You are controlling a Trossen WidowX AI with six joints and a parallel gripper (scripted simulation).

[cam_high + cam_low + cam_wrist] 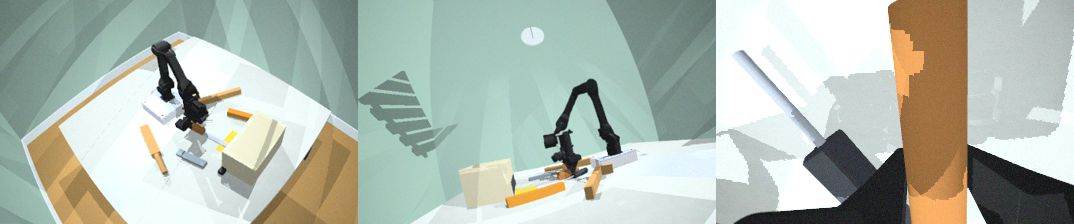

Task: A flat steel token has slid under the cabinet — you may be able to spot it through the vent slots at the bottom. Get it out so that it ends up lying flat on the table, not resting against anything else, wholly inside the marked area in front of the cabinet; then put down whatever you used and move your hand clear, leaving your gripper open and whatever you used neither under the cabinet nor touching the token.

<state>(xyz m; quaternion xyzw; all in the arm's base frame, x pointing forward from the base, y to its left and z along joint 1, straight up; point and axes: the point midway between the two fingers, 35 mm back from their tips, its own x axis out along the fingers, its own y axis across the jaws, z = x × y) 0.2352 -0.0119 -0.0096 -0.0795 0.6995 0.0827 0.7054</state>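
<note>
My gripper tip is 160 mm short of the grey flat bar and 130 mm to the left of it. The rest, counted from my gripper tip: orange paddle 10 mm ahead, 250 mm to the right, 10 mm above; orange bar 160 mm ahead, 250 mm to the left, 10 mm above.
</note>
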